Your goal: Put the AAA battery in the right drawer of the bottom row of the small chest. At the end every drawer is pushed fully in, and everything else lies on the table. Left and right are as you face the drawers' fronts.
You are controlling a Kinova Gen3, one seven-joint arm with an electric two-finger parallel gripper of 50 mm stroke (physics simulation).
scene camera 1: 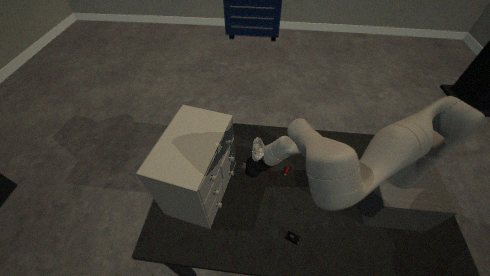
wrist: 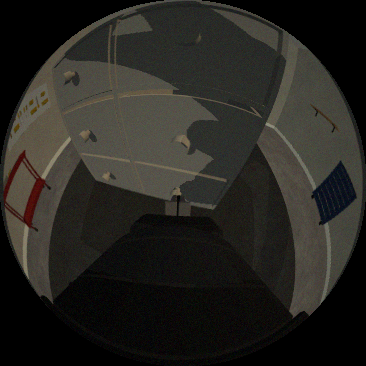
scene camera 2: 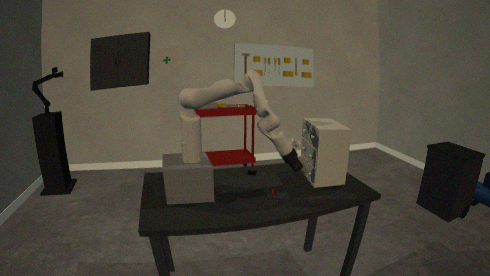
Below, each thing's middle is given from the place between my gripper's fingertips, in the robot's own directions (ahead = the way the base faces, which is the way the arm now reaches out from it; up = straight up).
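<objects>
There's the small chest (scene camera 1: 173,171), and counting from my hand it's 14 cm ahead, 4 cm to the left and 10 cm above.
</objects>
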